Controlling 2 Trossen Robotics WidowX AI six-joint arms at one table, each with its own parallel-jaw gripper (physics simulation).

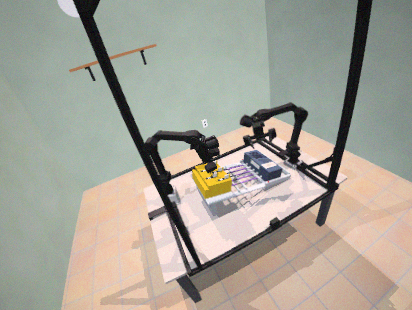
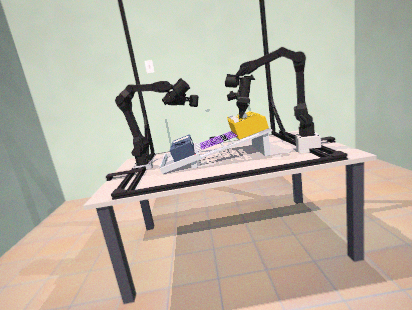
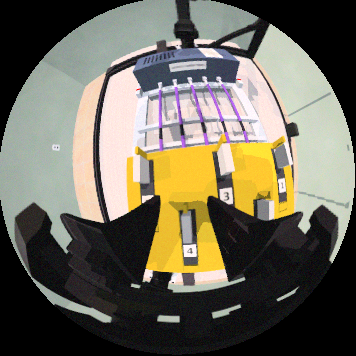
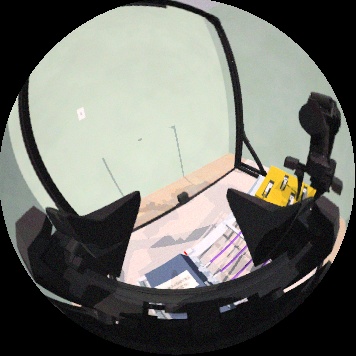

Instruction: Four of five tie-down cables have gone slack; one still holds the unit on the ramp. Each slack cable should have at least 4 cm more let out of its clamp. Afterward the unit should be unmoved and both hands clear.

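Note:
A dark blue unit (image 1: 262, 166) (image 2: 182, 149) (image 3: 187, 73) (image 4: 172, 270) sits low on the white ramp (image 2: 185, 163) (image 3: 141, 116). Purple cables (image 2: 217, 141) (image 3: 160, 110) (image 4: 225, 248) run up from it to the yellow clamp block (image 1: 215, 188) (image 2: 251, 127) (image 3: 182, 172) (image 4: 274, 183). Grey-white levers stand in its slots: lever 3 (image 3: 226, 159), lever 1 (image 3: 283, 155), lever 4 (image 3: 186, 226). My left gripper (image 1: 211, 169) (image 2: 242, 115) (image 3: 183, 199) is part open, fingers either side of slot 4, holding nothing. My right gripper (image 1: 259, 137) (image 4: 184, 194) is wide open and empty, away from the block.
A leftmost lever (image 3: 142, 171) stands beside the left finger, its label hidden. Another lever (image 3: 264, 209) stands near the other finger, label also hidden. Black rails (image 2: 215, 176) edge the pale table (image 1: 250, 220), and black posts (image 1: 354, 75) rise around it.

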